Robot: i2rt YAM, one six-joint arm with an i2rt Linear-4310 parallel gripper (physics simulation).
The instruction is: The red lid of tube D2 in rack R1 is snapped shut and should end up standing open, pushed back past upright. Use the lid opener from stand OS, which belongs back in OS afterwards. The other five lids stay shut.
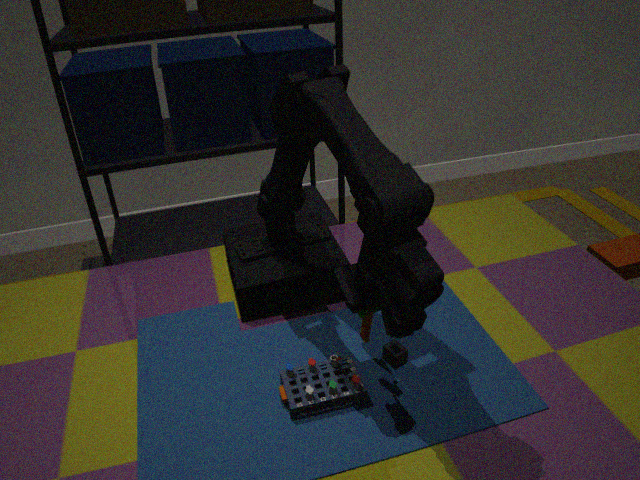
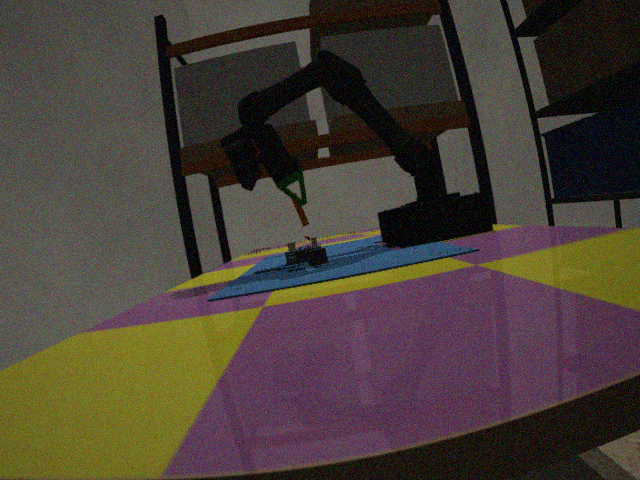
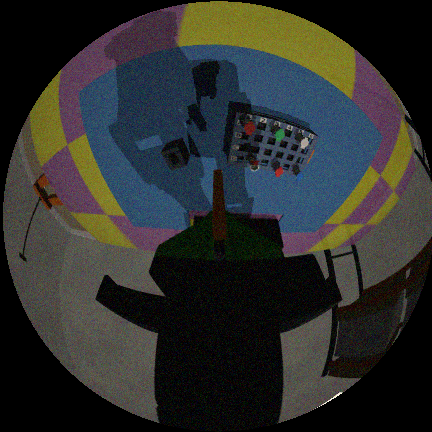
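Where they show: gripper, fingertip midpoint: (image 1: 362, 313) (image 2: 304, 204) (image 3: 218, 216); arm's base, link origin: (image 1: 282, 243) (image 2: 430, 202).
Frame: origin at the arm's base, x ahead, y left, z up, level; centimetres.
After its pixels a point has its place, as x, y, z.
Note:
Rack R1 (image 1: 328, 405) @(38.0, -5.6, -8.0) (image 2: 306, 257) @(34.5, -1.2, -8.0) (image 3: 292, 149) @(34.6, -8.0, -5.9) stands on the blue mat (image 1: 199, 381) @(23.5, -24.2, -8.8) (image 2: 366, 267) @(26.4, 25.8, -8.8) (image 3: 322, 100) @(44.2, -13.4, -8.8). It holds several tubes with red, green, white and blue lids. At D2 (image 1: 334, 358) @(33.1, -2.2, -3.1) (image 3: 254, 164) @(33.2, -1.6, -2.9) the red lid is tipped up and the pale tube mouth shows. My gripper (image 1: 371, 310) @(32.9, 2.9, 4.7) (image 2: 294, 188) (image 3: 219, 227) @(32.9, 2.9, 4.7) is shut on the brown lid opener (image 1: 366, 328) @(34.8, 2.6, 3.1) (image 2: 300, 214) @(34.3, 3.4, 2.5) (image 3: 219, 193) @(35.0, 2.8, 3.9). It holds the opener in the air, tip down, between the rack and the dark stand OS (image 1: 395, 353) @(33.9, 8.9, -5.8) (image 3: 174, 153) @(32.5, 9.9, -7.8), clear of both.
The arm's black base (image 1: 280, 281) @(11.9, -4.6, -0.7) (image 2: 434, 221) @(5.2, 10.6, -4.4) stands at the mat's back edge. A dark shelf unit (image 1: 339, 95) with blue bins is behind it. Purple and yellow floor tiles surround the mat.

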